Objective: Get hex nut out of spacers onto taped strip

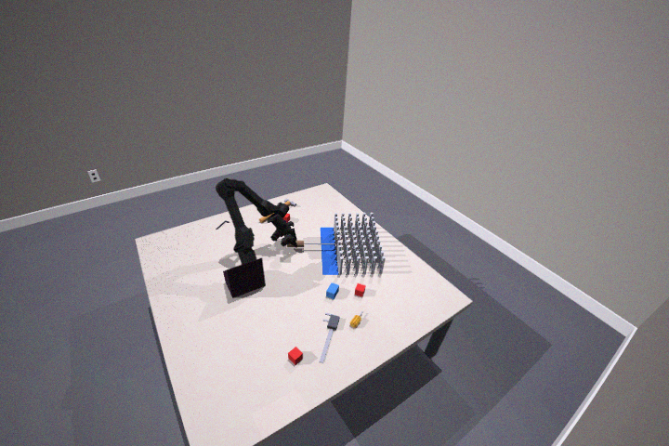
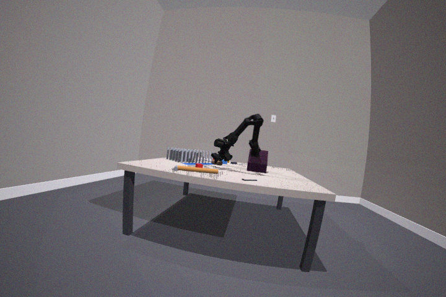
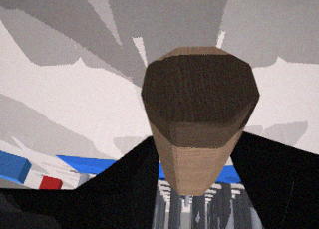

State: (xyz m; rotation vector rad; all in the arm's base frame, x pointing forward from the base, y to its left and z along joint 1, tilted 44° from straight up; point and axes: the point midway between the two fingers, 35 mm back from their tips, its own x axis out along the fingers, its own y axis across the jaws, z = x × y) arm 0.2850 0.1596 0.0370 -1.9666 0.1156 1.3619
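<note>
My gripper tip is 160 mm short of the blue taped strip, 80 mm to the left of it and 40 mm above it. From my gripper tip the other things lie so: allen key (290 mm behind, 410 mm to the left, 30 mm below); yellow piece (20 mm ahead, 550 mm to the right, 20 mm below); blue cube (10 mm ahead, 360 mm to the right, 20 mm below).
</note>
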